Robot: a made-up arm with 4 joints. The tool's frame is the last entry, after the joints.
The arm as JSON. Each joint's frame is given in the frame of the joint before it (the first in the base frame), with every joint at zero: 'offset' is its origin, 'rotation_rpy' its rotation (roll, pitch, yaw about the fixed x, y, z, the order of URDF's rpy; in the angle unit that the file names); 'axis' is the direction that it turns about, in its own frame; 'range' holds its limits. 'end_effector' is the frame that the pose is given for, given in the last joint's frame.
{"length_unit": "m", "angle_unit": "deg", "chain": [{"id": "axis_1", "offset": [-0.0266, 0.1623, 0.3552], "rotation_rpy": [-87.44, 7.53, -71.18], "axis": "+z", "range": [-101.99, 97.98]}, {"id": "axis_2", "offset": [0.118, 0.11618, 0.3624], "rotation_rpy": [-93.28, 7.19, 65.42], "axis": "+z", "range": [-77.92, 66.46]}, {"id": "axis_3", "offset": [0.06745, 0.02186, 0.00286], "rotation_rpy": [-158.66, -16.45, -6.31], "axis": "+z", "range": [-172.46, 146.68]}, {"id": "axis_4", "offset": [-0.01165, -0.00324, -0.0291], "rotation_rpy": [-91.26, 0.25, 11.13], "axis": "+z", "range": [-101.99, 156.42]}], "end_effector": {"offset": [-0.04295, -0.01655, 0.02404], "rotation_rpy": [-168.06, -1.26, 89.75]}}
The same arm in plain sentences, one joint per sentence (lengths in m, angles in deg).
The arm has four revolute joints in a row. What follows holds with every joint at zero, and every direction is one of the base frame's.
The first joint is mounted 0.0266 m along -x and 0.1623 m along +y and 0.3552 m along +z from the base frame's origin and rotates about the direction (0.947492, 0.316697, 0.0443), from -101.99 to 97.98 deg.
The second joint is mounted 0.3811 m along +x and 0.0201 m along +y and 0.1145 m along -z from the first joint and rotates about the direction (-0.345096, 0.89329, -0.287997), from -77.92 to 66.46 deg.
The third joint is mounted 0.0206 m along -x and 0.0251 m along -y and 0.0631 m along -z from the second joint and rotates about the direction (0.0001, -1, -0.0001), from -172.46 to 146.68 deg.
The fourth joint is mounted 0.0034 m along -x and 0.0291 m along +y and 0.0116 m along +z from the third joint and rotates about the direction (0.978132, 0.022101, 0.206807), from -101.99 to 156.42 deg.
The tool frame, which is the frame that the pose is given for, is mounted 0.015 m along +x and 0.0162 m along -y and 0.047 m along +z from the fourth joint; its axes are the base frame's turned by roll -90, pitch 0 and yaw 90 deg (as in URDF: about the fixed x, then y, then z).

